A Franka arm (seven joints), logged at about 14 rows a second.
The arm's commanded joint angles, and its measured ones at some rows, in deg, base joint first. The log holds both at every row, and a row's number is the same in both.
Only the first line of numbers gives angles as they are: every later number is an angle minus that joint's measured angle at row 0.
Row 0, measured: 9.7, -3.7, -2.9, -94.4, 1.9, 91.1, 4.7
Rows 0 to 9, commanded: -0.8, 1.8, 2.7, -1.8, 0.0, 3.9, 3.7; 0.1, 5.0, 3.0, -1.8, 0.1, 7.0, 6.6; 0.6, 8.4, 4.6, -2.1, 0.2, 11.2, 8.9; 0.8, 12.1, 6.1, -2.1, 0.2, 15.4, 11.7; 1.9, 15.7, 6.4, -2.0, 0.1, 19.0, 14.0; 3.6, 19.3, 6.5, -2.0, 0.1, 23.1, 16.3; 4.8, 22.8, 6.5, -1.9, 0.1, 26.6, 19.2; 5.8, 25.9, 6.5, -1.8, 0.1, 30.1, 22.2; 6.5, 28.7, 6.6, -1.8, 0.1, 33.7, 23.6; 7.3, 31.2, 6.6, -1.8, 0.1, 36.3, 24.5
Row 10, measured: 6.3, 27.2, 6.6, -3.7, 0.1, 33.2, 21.7
